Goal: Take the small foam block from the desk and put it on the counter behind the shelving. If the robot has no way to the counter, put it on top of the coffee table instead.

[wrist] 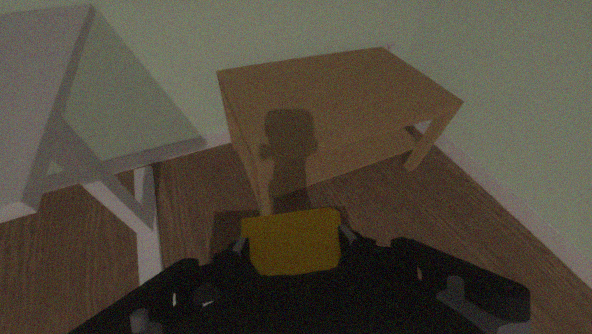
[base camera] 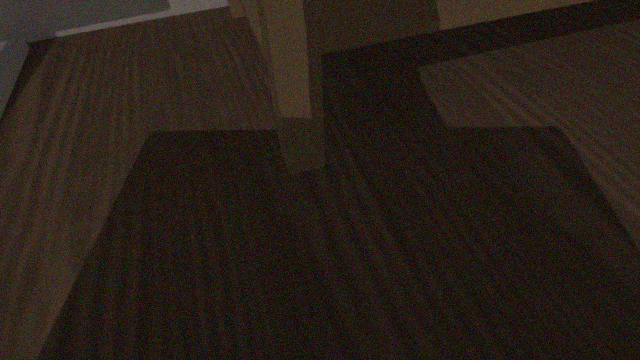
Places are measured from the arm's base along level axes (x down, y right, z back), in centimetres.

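Where they show: gripper, fingertip midpoint: (wrist: pixel 294 242).
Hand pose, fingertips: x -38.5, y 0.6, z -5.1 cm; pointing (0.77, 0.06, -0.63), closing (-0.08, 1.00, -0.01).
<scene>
After its pixels a point has its place.
My gripper (wrist: pixel 294 242) @(y 0.6, x -38.5, z -5.1 cm) is shut on the small foam block (wrist: pixel 296 245) @(y 0.5, x -41.0, z -4.0 cm), a yellow block at the lower middle of the wrist view. The wooden coffee table (wrist: pixel 340 95) @(y 26.4, x -5.4, z -74.9 cm) stands beyond the gripper in the wrist view, with the arm's shadow across its top. In the base camera view, a leg of the coffee table (base camera: pixel 294 65) @(y -3.5, x 23.8, z -42.5 cm) stands close in front of the base, at the top middle. The white desk (wrist: pixel 35 75) @(y -44.0, x -32.4, z -40.8 cm) is at the left of the wrist view. The counter and the shelving do not show in either view.
A green wall (wrist: pixel 525 75) @(y 107.4, x -14.8, z -78.4 cm) runs behind the coffee table, with a pale baseboard (wrist: pixel 520 210) @(y 119.9, x 34.7, z -39.9 cm) at the right. The desk's white leg (wrist: pixel 149 250) stands on the wooden floor (wrist: pixel 200 185) @(y -36.9, x 39.6, z -66.1 cm) (base camera: pixel 225 250) @(y -12.0, x 39.6, z -30.7 cm) at the left. Dark shadows lie on the floor in front of the base.
</scene>
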